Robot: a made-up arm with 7 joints. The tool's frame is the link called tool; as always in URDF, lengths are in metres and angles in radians.
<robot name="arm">
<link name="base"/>
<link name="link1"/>
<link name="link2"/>
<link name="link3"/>
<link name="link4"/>
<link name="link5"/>
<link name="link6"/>
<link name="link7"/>
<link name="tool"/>
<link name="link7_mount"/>
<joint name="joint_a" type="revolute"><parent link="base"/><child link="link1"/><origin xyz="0 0 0" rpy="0 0 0"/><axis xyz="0 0.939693 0.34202"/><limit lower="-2.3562" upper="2.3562" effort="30" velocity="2.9"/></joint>
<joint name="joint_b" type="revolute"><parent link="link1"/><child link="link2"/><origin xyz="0 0 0" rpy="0 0 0"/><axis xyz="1 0 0"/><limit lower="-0.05" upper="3.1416" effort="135" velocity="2.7"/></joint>
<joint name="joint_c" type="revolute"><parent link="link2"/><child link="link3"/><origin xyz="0 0 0" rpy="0 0 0"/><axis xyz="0 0 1"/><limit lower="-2.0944" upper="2.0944" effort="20" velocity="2.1"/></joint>
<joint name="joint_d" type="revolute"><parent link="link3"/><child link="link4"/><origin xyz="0.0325 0 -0.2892" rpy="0 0 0"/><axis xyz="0 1 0"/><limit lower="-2.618" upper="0.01" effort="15" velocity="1.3"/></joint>
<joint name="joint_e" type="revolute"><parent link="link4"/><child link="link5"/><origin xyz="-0.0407 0 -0.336" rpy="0 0 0"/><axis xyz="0 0 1"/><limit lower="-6.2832" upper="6.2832" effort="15" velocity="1.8"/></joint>
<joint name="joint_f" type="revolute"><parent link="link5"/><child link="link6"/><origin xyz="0 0 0" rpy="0 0 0"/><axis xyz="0 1 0"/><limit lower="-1.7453" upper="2.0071" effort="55" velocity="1.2"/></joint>
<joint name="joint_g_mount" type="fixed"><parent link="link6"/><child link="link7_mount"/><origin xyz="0 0 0" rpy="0 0 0"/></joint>
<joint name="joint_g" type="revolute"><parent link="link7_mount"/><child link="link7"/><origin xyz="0 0 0" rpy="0 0 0"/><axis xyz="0 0 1"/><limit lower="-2.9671" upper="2.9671" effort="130" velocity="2.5"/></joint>
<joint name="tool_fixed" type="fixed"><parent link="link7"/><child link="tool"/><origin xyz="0 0 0" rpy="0 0 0"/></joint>
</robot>
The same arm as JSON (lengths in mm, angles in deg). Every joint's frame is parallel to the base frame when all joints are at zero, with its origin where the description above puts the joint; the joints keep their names.
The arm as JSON. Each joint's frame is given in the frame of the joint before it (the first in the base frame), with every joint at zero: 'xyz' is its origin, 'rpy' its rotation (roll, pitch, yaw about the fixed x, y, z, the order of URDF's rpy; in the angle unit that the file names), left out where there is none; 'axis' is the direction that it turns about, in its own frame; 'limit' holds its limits. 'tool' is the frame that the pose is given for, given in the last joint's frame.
{"units": {"length": "mm", "angle": "deg"}, "joints": [
  {"name": "joint_a", "type": "revolute", "origin": {"xyz": [0.0, 0.0, 0.0]}, "axis": [0.0, 0.9397, 0.342], "limit": {"lower": -135.0, "upper": 135.0}},
  {"name": "joint_b", "type": "revolute", "origin": {"xyz": [0.0, 0.0, 0.0]}, "axis": [1.0, 0.0, 0.0], "limit": {"lower": -2.86, "upper": 180.0}},
  {"name": "joint_c", "type": "revolute", "origin": {"xyz": [0.0, 0.0, 0.0]}, "axis": [0.0, 0.0, 1.0], "limit": {"lower": -120.0, "upper": 120.0}},
  {"name": "joint_d", "type": "revolute", "origin": {"xyz": [32.5, 0.0, -289.2]}, "axis": [0.0, 1.0, 0.0], "limit": {"lower": -150.0, "upper": 0.57}},
  {"name": "joint_e", "type": "revolute", "origin": {"xyz": [-40.7, 0.0, -336.0]}, "axis": [0.0, 0.0, 1.0], "limit": {"lower": -360.0, "upper": 360.0}},
  {"name": "joint_f", "type": "revolute", "origin": {"xyz": [0.0, 0.0, 0.0]}, "axis": [0.0, 1.0, 0.0], "limit": {"lower": -100.0, "upper": 115.0}},
  {"name": "joint_g", "type": "revolute", "origin": {"xyz": [0.0, 0.0, 0.0]}, "axis": [0.0, 0.0, 1.0], "limit": {"lower": -170.0, "upper": 170.0}}
], "tool": {"origin": {"xyz": [0.0, 0.0, 0.0]}}}

